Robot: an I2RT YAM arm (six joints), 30 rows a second.
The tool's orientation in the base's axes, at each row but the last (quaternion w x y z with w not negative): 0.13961, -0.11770, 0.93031, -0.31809; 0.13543, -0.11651, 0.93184, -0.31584; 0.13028, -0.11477, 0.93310, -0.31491; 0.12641, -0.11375, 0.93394, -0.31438; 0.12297, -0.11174, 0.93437, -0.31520; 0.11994, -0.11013, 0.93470, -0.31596; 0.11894, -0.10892, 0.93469, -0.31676
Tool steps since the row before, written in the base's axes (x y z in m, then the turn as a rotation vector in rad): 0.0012, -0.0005, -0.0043, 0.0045, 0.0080, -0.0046; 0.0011, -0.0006, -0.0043, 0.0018, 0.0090, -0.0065; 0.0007, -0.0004, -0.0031, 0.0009, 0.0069, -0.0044; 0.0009, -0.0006, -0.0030, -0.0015, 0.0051, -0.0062; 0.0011, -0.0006, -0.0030, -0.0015, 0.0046, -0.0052; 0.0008, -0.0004, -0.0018, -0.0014, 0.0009, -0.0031; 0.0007, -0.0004, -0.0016, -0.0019, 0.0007, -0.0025
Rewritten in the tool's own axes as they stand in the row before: -0.0002, 0.0021, 0.0039, -0.0058, 0.0084, 0.0005; -0.0001, 0.0021, 0.0040, -0.0032, 0.0108, 0.0005; 0.0000, 0.0015, 0.0028, -0.0021, 0.0079, -0.0002; -0.0002, 0.0013, 0.0029, 0.0009, 0.0080, 0.0015; -0.0004, 0.0012, 0.0030, 0.0009, 0.0070, 0.0010; -0.0004, 0.0007, 0.0018, 0.0016, 0.0028, 0.0015; -0.0003, 0.0006, 0.0017, 0.0020, 0.0023, 0.0010
